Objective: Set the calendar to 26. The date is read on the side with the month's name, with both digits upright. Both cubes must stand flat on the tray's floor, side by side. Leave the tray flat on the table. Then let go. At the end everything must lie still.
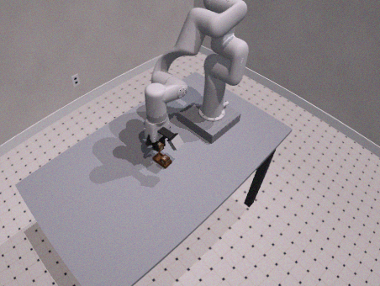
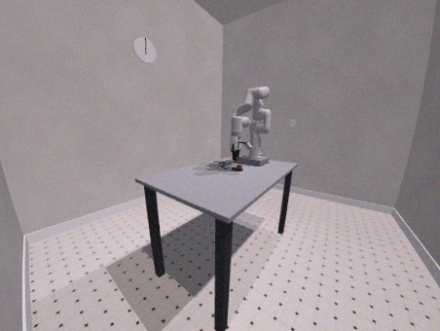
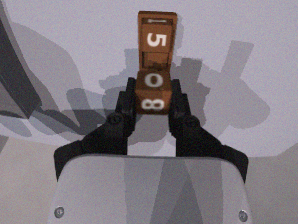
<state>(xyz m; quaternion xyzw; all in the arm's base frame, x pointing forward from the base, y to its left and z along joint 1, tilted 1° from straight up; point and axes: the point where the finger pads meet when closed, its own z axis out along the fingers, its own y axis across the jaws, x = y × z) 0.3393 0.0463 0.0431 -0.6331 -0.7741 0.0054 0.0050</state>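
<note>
The brown wooden tray is 20 mm to the left of my hand and 90 mm below it. From my hand the other things lie so: brown cube (20 mm below).
</note>
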